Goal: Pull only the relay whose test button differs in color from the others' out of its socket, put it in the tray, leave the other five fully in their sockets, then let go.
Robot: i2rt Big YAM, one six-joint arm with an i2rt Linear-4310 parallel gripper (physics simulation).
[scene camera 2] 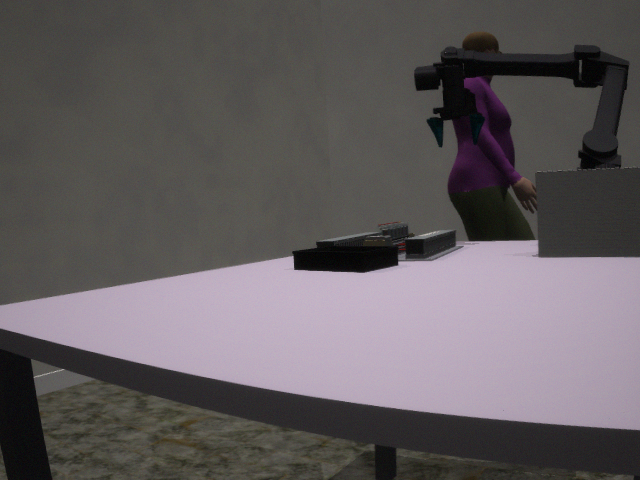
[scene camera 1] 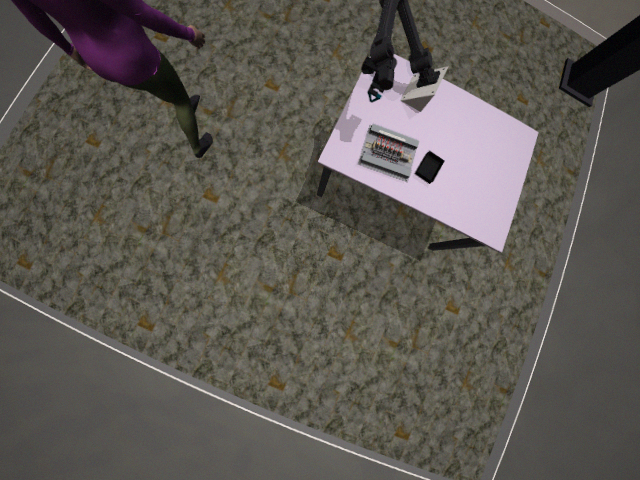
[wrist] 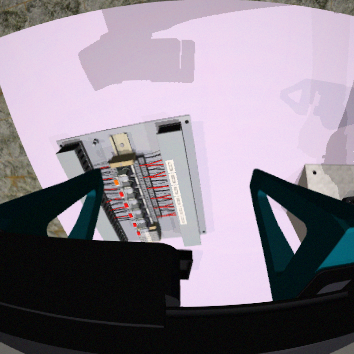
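Where they show: gripper, fingertip midpoint: (scene camera 2: 457, 146) (scene camera 1: 374, 94) (wrist: 176, 176); arm's base, link origin: (scene camera 2: 605, 202) (scene camera 1: 428, 80).
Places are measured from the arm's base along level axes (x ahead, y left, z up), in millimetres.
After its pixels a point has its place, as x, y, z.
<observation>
My gripper (scene camera 1: 374, 96) {390, -255, 155} (scene camera 2: 457, 144) {390, -255, 155} (wrist: 176, 176) {390, -255, 155} is open and empty, high above the table. The relay panel (scene camera 1: 387, 167) (scene camera 2: 436, 256) {348, 54, -97} (wrist: 197, 172) {361, -86, -97} lies below it, seen between and behind the fingers in the wrist view. Its relays stand in one row. The relay with an orange test button (wrist: 116, 182) {506, -118, -30} is at the row's end by the tan end block; the others show red buttons (wrist: 126, 205) {500, -63, -30}. All appear seated, though small. The black tray (scene camera 1: 423, 161) {454, 174, -73} (scene camera 2: 343, 260) {434, 285, -80} stands beside the panel and looks empty from above; in the wrist view a dark corner (wrist: 185, 258) {395, 177, -69} of it shows past the gripper body.
Wire ducts (wrist: 177, 150) {397, -161, -57} flank the relay row, with red and black wires beside it. A grey box-like mount (scene camera 1: 422, 96) {132, 1, 10} (scene camera 2: 589, 214) {30, 58, -20} (wrist: 327, 175) {72, -76, -79} stands at the arm's side of the pink table (scene camera 1: 475, 160) {264, 497, -100} (scene camera 2: 361, 330) {185, 691, -100}. A person (scene camera 1: 118, 51) (scene camera 2: 483, 139) stands off the table.
</observation>
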